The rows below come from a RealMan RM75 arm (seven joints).
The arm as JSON. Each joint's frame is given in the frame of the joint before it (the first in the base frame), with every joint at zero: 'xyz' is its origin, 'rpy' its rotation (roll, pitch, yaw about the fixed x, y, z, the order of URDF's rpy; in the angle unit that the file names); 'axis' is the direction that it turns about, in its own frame. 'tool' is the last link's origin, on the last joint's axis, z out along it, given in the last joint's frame.
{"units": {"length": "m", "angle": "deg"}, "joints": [
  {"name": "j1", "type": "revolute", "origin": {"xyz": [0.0, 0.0, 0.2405], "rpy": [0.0, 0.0, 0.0]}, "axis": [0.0, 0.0, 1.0]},
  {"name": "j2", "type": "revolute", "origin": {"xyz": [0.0, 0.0, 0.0], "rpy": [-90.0, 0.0, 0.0]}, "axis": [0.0, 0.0, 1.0]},
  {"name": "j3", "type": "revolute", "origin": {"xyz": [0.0, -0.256, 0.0], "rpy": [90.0, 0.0, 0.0]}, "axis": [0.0, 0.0, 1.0]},
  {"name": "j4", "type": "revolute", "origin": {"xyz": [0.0, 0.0, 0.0], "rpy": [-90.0, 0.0, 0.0]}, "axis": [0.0, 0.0, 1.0]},
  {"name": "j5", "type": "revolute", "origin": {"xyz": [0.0, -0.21, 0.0], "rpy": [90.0, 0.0, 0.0]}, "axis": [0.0, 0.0, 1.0]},
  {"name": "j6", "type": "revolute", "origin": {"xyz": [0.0, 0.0, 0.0], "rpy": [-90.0, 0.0, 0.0]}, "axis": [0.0, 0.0, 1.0]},
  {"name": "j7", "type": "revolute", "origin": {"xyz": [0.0, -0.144, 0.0], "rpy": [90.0, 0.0, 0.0]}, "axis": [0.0, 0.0, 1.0]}
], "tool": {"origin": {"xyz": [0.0, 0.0, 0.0], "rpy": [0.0, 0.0, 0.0]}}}
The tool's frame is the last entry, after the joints.
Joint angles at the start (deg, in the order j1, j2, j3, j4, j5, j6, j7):
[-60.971 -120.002 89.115 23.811 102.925 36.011 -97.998]
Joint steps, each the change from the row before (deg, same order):
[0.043 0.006 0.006 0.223 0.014 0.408 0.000]
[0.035 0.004 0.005 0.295 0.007 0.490 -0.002]
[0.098 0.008 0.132 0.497 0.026 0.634 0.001]
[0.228 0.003 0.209 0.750 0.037 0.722 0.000]
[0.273 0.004 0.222 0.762 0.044 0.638 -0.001]
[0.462 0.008 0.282 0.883 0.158 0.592 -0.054]
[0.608 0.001 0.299 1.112 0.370 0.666 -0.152]
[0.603 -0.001 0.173 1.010 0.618 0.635 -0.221]
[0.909 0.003 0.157 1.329 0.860 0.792 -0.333]
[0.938 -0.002 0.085 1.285 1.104 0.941 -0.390]
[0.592 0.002 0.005 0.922 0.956 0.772 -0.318]
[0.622 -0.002 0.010 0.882 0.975 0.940 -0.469]
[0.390 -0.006 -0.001 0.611 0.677 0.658 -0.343]
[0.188 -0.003 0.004 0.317 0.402 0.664 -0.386]
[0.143 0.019 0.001 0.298 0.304 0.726 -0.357]
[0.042 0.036 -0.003 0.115 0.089 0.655 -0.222]
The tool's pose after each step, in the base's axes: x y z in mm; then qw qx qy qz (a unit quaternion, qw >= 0). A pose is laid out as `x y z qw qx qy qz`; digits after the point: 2 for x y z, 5 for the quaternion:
-114.63 445.94 -110.80 0.23071 -0.96866 -0.09001 -0.01926
-113.25 445.11 -111.01 0.22708 -0.96964 -0.08838 -0.02055
-111.40 443.85 -111.34 0.22221 -0.97103 -0.08511 -0.02187
-109.24 442.21 -111.66 0.21676 -0.97259 -0.08079 -0.02375
-107.41 440.62 -111.88 0.21200 -0.97393 -0.07664 -0.02549
-106.63 438.78 -111.99 0.20773 -0.97512 -0.07276 -0.02648
-106.06 436.59 -112.01 0.20323 -0.97638 -0.06821 -0.02701
-106.33 434.58 -111.87 0.19939 -0.97746 -0.06425 -0.02609
-107.64 431.94 -111.42 0.19512 -0.97860 -0.06057 -0.02470
-109.80 428.96 -111.00 0.19001 -0.97988 -0.05710 -0.02158
-111.04 426.89 -110.59 0.18596 -0.98091 -0.05378 -0.01847
-112.82 424.30 -110.38 0.18044 -0.98208 -0.05225 -0.01488
-113.77 422.58 -110.22 0.17662 -0.98287 -0.05109 -0.01243
-114.33 420.95 -110.41 0.17192 -0.98368 -0.05196 -0.01071
-114.58 419.35 -110.50 0.16675 -0.98454 -0.05283 -0.00940
-114.72 418.01 -110.62 0.16175 -0.98532 -0.05399 -0.00865

